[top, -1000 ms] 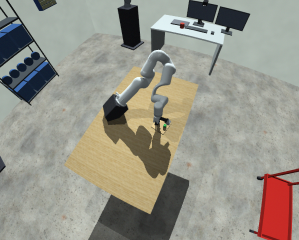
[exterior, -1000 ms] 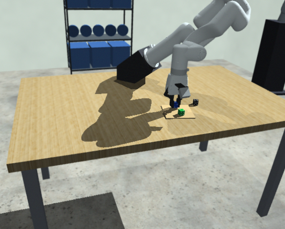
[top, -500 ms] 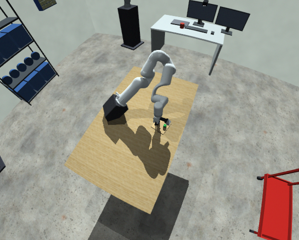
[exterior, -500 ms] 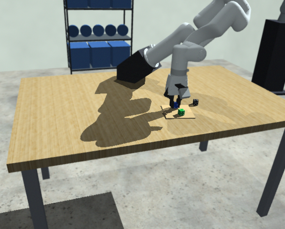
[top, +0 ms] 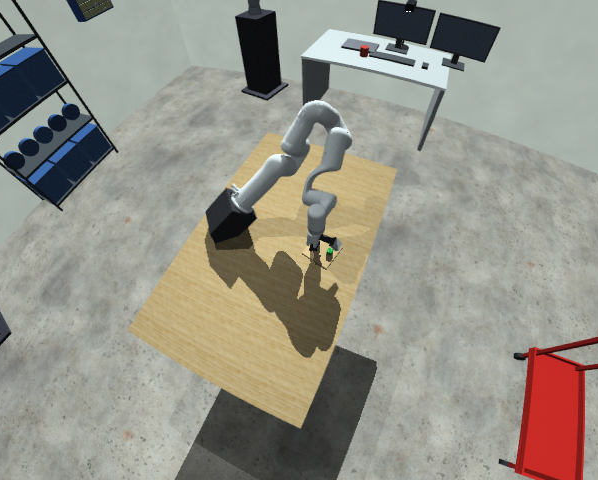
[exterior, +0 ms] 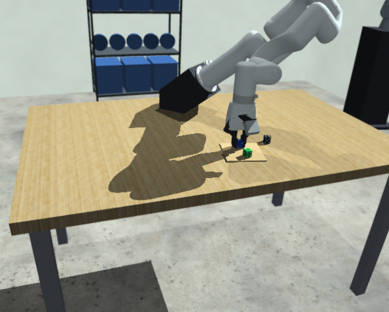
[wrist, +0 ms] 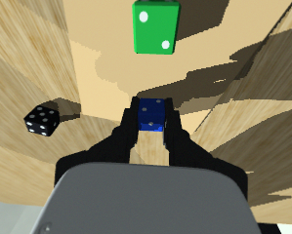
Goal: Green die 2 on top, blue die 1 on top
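Now: the blue die 10 mm below my hand. The rest, counted from my hand: black die (120 mm to the left, 40 mm behind, 10 mm below); then tan mat (40 mm ahead, 20 mm below, 10 mm to the left); then green die (70 mm ahead, 10 mm to the left, 10 mm below).
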